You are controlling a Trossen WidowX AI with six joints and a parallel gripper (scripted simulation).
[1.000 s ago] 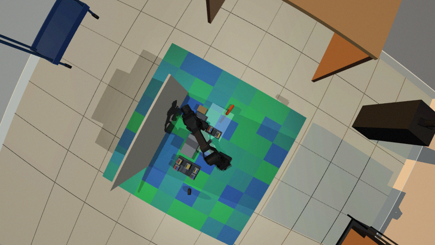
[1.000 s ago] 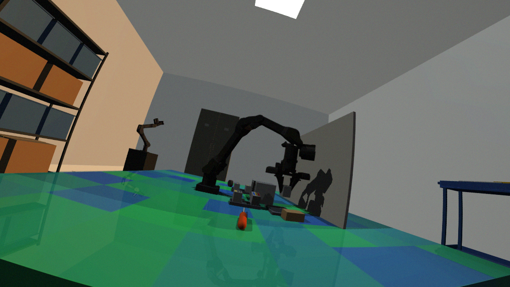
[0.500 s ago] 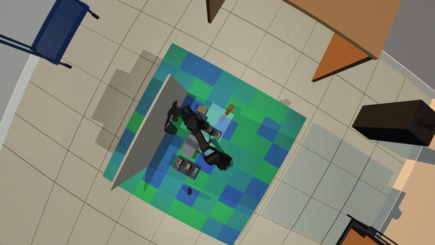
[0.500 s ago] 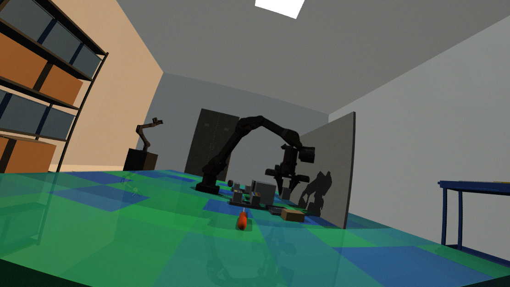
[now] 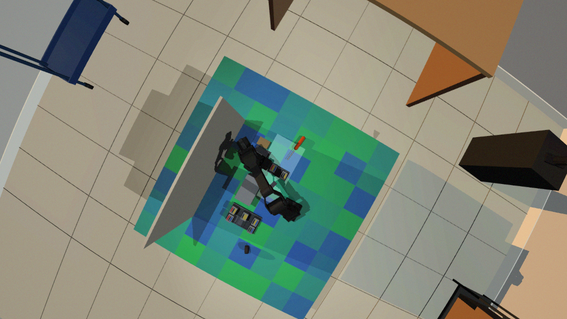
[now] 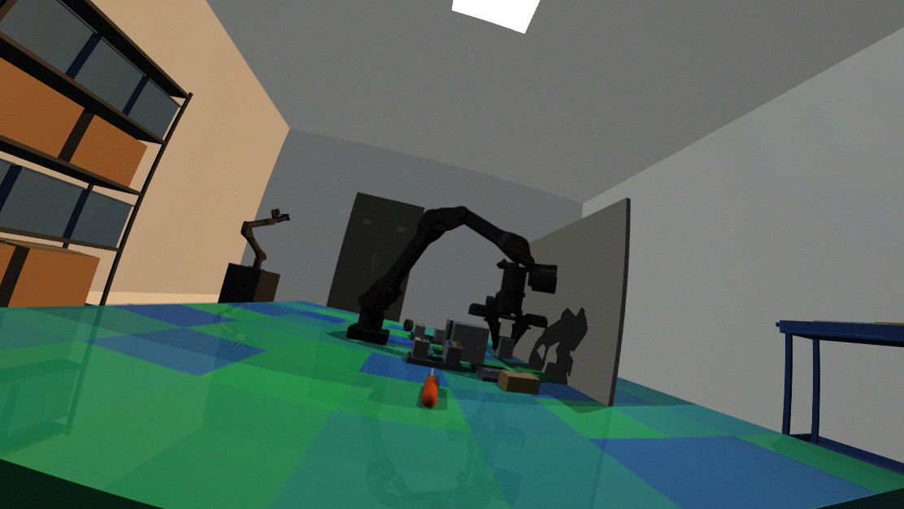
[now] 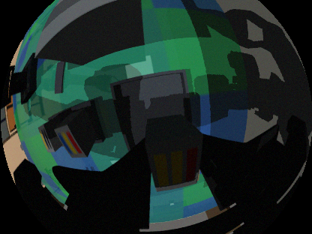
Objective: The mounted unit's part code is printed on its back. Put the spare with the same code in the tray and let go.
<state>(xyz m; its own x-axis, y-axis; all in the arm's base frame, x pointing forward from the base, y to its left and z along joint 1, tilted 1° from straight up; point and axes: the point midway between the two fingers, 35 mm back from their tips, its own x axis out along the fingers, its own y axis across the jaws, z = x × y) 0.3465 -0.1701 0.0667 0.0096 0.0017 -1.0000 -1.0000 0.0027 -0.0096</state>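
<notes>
The dark flat tray is 5 cm below my gripper tip and 1 cm behind it. The rest, counted from my gripper tip: brown box: 9 cm to the right, 4 cm below, 2 cm ahead; grey spare: 2 cm above, 1 cm to the right; grey box: 20 cm to the left, 6 cm behind, 1 cm below.
</notes>
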